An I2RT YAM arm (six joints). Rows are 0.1 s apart.
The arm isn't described. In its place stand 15 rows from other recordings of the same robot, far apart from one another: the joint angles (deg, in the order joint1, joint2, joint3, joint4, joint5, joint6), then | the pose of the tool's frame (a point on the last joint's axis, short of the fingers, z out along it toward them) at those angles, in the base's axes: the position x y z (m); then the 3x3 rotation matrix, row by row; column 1 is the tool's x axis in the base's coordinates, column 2 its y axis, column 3 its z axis.
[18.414 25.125 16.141 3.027 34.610 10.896] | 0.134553 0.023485 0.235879; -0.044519 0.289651 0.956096; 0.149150 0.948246 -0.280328; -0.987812 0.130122 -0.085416
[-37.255 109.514 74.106 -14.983 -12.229 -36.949] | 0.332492 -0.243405 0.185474; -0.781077 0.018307 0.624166; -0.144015 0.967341 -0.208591; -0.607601 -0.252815 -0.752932
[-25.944 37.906 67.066 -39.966 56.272 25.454] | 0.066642 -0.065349 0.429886; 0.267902 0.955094 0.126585; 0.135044 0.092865 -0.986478; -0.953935 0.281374 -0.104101
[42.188 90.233 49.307 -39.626 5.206 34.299] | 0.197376 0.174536 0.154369; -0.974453 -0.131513 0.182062; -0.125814 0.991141 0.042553; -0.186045 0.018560 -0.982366
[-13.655 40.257 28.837 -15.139 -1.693 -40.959] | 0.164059 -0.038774 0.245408; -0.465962 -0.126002 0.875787; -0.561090 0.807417 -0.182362; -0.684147 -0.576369 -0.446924
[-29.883 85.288 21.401 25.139 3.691 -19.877] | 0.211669 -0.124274 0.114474; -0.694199 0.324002 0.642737; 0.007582 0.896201 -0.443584; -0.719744 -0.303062 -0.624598
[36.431 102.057 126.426 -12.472 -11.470 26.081] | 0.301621 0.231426 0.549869; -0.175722 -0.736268 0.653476; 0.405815 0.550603 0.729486; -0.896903 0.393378 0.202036
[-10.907 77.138 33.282 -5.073 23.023 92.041] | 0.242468 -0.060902 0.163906; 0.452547 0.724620 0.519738; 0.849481 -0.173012 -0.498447; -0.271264 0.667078 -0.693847
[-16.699 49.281 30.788 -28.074 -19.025 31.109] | 0.169204 -0.038644 0.214606; -0.566081 0.408161 0.716210; 0.679773 0.722610 0.125474; -0.466327 0.557889 -0.686512
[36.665 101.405 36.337 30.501 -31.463 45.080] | 0.242246 0.203499 0.116199; -0.926149 -0.280840 0.251747; 0.063519 0.541805 0.838101; -0.371770 0.792197 -0.483953
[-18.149 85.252 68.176 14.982 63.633 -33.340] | 0.312878 -0.136127 0.358727; -0.572657 0.807287 0.142658; -0.069155 0.125826 -0.989639; -0.816873 -0.576589 -0.016228
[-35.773 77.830 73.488 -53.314 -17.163 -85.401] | 0.225991 -0.149880 0.321591; -0.484030 -0.648740 0.587241; -0.825106 0.561846 -0.059403; -0.291403 -0.513289 -0.807229
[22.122 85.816 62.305 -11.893 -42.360 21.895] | 0.297685 0.146904 0.275970; -0.791466 -0.530126 0.304217; -0.024288 0.524611 0.850995; -0.610730 0.666145 -0.428088
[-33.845 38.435 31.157 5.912 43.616 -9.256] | 0.122180 -0.111499 0.303711; -0.176525 0.960093 0.216933; -0.021834 0.216521 -0.976034; -0.984054 -0.177031 -0.017259
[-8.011 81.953 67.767 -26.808 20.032 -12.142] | 0.311587 -0.056166 0.302548; -0.716437 0.241669 0.654457; -0.098729 0.893524 -0.438027; -0.690630 -0.378432 -0.616294
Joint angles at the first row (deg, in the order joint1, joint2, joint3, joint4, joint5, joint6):
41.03 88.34 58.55 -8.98 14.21 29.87
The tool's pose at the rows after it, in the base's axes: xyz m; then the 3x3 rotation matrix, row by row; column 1 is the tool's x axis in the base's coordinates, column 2 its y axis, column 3 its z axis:
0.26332 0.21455 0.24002; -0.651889 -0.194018 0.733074; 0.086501 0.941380 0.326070; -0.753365 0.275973 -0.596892
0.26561 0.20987 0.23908; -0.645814 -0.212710 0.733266; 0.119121 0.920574 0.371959; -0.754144 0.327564 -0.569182
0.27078 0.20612 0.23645; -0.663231 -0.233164 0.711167; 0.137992 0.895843 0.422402; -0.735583 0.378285 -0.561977
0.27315 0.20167 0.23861; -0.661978 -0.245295 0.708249; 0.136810 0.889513 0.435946; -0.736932 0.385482 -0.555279
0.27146 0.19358 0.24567; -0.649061 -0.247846 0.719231; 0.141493 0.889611 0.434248; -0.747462 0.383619 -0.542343
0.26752 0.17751 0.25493; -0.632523 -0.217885 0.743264; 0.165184 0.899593 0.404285; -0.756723 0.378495 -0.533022
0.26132 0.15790 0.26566; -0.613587 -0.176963 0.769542; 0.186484 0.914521 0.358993; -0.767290 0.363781 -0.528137
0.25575 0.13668 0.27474; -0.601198 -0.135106 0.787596; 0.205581 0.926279 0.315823; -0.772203 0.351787 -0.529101
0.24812 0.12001 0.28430; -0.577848 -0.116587 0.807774; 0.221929 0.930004 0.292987; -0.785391 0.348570 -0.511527
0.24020 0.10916 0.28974; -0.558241 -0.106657 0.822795; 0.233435 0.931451 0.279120; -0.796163 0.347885 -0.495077
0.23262 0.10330 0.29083; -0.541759 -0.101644 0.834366; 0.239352 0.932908 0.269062; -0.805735 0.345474 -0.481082
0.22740 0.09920 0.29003; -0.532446 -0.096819 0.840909; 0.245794 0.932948 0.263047; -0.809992 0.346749 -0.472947
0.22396 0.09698 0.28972; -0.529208 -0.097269 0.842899; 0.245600 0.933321 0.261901; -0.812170 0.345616 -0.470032
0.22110 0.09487 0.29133; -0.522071 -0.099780 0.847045; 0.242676 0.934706 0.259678; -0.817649 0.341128 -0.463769
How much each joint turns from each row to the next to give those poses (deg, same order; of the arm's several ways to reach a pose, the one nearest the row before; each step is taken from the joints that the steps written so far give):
-0.48 -0.16 -0.42 1.21 -0.99 0.32
-1.16 -0.63 -1.67 3.52 -2.98 0.47
-1.49 0.38 -0.55 1.87 -4.30 0.61
-1.00 -0.41 -0.08 0.23 -1.55 -0.72
-0.98 -1.95 -0.49 -0.56 -0.36 -0.77
-1.84 -3.43 -1.08 -1.74 0.66 -0.25
-2.27 -4.18 -1.02 -2.89 1.08 -0.56
-2.96 -3.92 -0.79 -3.20 0.16 -0.76
-2.31 -3.88 -0.89 -1.79 -0.26 -0.89
-1.35 -3.13 -1.11 -0.93 -0.06 -0.51
-0.40 -2.46 -1.49 -0.06 0.45 -0.26
-0.33 -1.68 -1.29 0.13 0.19 -0.01
-0.14 -1.04 -0.68 -0.17 -0.02 -0.16
-0.17 -0.96 -0.27 -0.28 0.06 -0.42

